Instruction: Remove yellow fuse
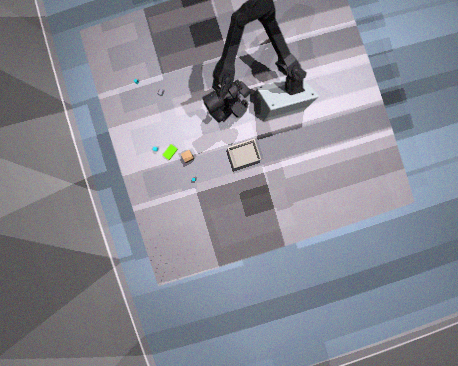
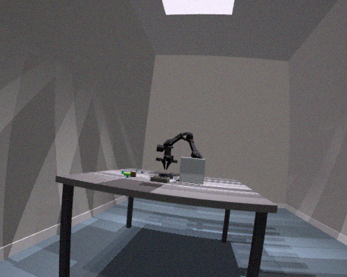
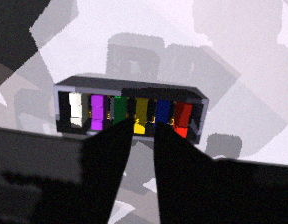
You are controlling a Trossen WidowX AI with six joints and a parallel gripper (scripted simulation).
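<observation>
Now: gripper tip 50 mm above the yellow fuse and 10 mm to the left of it.
</observation>
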